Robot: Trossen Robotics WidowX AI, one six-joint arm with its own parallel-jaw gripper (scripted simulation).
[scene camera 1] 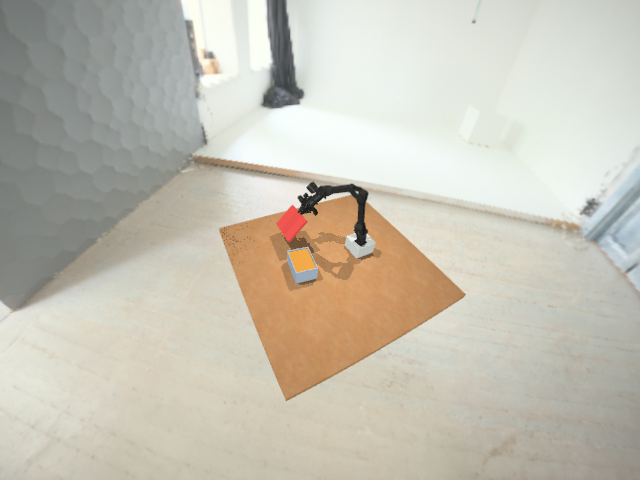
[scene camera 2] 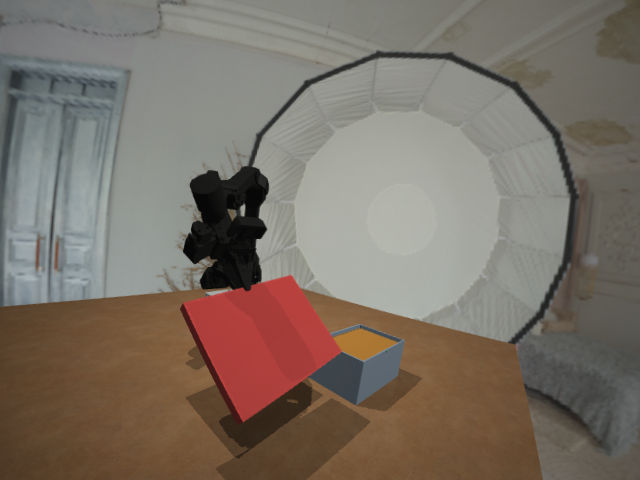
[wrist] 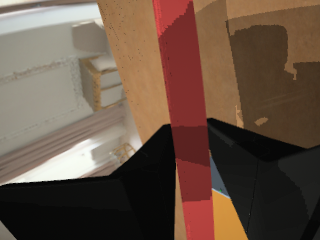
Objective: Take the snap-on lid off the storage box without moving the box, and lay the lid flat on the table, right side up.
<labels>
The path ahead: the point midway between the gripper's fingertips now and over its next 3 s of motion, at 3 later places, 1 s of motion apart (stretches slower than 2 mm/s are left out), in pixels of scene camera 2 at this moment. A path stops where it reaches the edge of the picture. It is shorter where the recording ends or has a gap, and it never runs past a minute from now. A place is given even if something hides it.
The gripper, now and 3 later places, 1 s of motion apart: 245,293; 243,302; 242,316; 241,329
</labels>
